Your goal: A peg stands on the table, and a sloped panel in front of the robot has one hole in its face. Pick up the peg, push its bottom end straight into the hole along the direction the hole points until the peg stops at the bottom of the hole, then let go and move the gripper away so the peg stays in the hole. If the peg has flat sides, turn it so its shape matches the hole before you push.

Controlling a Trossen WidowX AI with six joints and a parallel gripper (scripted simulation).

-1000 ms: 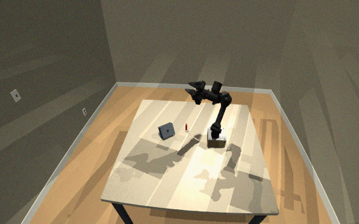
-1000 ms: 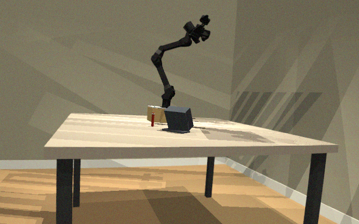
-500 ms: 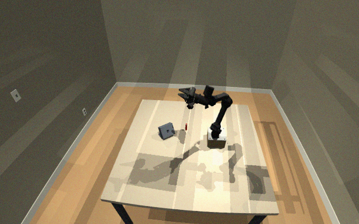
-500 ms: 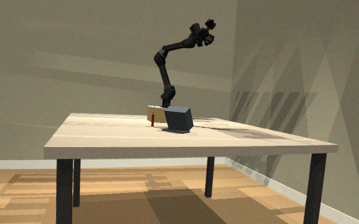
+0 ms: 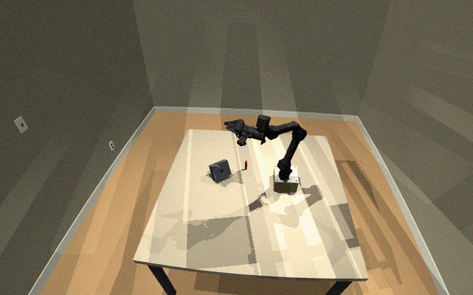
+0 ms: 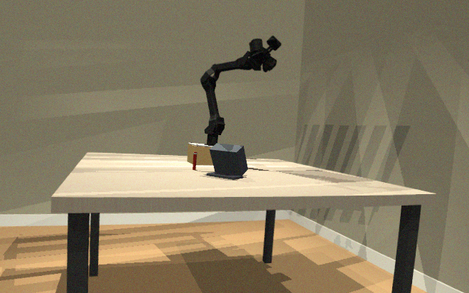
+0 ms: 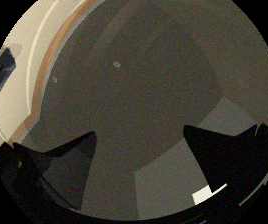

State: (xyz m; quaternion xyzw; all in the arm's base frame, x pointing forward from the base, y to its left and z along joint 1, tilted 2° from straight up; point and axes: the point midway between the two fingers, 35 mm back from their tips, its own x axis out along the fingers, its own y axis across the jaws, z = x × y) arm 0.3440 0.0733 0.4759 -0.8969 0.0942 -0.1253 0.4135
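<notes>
Right now the red peg is 520 mm below my gripper tip, 270 mm to the right of it and 130 mm behind it. The rest, counted from my gripper tip: sloped panel (500 mm below, 190 mm to the right, 60 mm ahead).
</notes>
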